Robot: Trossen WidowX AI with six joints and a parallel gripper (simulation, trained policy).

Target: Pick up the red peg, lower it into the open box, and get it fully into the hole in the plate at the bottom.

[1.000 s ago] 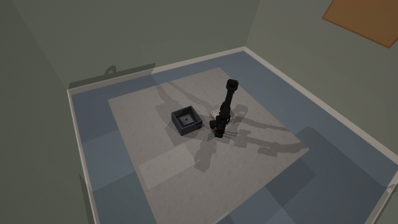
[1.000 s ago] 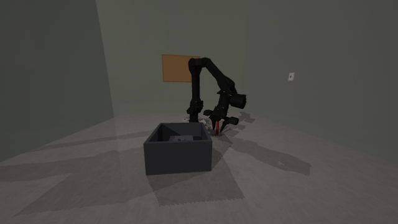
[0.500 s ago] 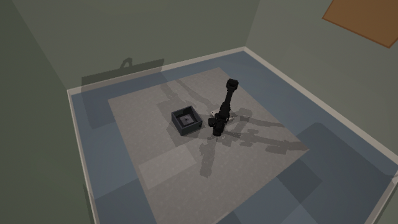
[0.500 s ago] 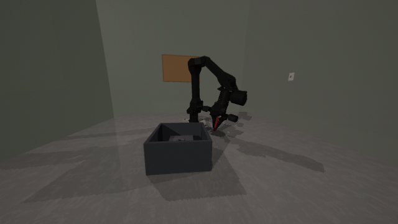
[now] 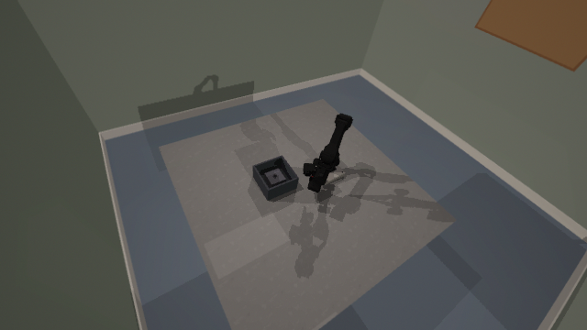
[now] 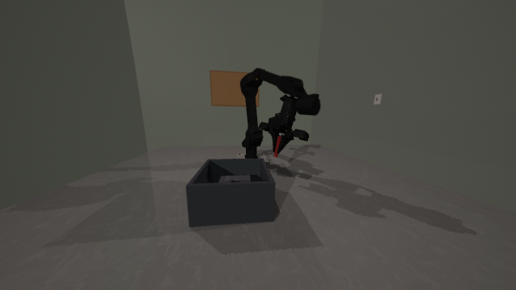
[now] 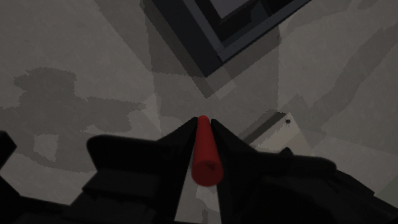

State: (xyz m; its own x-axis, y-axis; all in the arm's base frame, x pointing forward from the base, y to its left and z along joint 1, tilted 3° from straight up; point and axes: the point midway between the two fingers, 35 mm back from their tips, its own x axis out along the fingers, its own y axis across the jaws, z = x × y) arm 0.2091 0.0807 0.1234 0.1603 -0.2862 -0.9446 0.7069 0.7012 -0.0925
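The grey plate lies 150 mm to the right of my gripper tip, 130 mm ahead of it and 60 mm below it. From my gripper tip the other things lie so: red peg 20 mm above, 10 mm to the left; then dark box 150 mm to the right, 130 mm ahead, 80 mm below.
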